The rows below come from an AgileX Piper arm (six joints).
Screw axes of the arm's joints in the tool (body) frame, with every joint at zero. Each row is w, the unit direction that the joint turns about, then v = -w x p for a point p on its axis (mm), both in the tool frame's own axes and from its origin. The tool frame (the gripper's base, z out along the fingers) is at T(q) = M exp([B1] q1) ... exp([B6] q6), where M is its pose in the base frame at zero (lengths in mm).
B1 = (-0.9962, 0, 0.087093, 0.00, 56.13, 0.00)
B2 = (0, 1, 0, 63.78, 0.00, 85.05)
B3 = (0, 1, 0, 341.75, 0.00, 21.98)
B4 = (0, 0, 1, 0.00, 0.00, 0.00)
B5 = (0, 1, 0, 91.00, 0.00, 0.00)
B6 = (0, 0, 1, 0.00, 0.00, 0.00)
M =
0.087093 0 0.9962 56.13
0 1 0 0.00
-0.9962 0 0.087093 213.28
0 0 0 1
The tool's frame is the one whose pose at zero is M.
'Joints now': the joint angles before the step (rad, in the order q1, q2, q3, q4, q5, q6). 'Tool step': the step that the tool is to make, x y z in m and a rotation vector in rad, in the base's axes. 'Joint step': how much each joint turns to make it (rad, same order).
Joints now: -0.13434, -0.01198, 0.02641, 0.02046, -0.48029, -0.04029
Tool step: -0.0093, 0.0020, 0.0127, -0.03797, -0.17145, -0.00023
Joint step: 0.00126, 0.00013, 0.00025, -0.01746, -0.17536, 0.00305
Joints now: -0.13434, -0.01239, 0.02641, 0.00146, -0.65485, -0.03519
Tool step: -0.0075, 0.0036, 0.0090, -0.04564, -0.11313, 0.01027
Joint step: 0.00096, -0.00059, -0.00591, -0.04039, -0.11191, 0.01453
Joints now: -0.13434, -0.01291, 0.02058, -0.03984, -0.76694, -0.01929
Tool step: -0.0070, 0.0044, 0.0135, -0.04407, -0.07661, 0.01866
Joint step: 0.00005, -0.00011, -0.03616, -0.05003, -0.04687, 0.02642
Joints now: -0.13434, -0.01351, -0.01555, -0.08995, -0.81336, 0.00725
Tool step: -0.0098, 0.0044, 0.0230, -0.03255, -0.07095, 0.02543
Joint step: -0.00095, 0.00212, -0.07872, -0.04632, -0.00143, 0.04069
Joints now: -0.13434, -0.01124, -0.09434, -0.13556, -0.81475, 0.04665
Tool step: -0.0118, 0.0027, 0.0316, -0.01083, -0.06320, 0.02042
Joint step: 0.00049, 0.02136, -0.11637, -0.02093, 0.02770, 0.03369
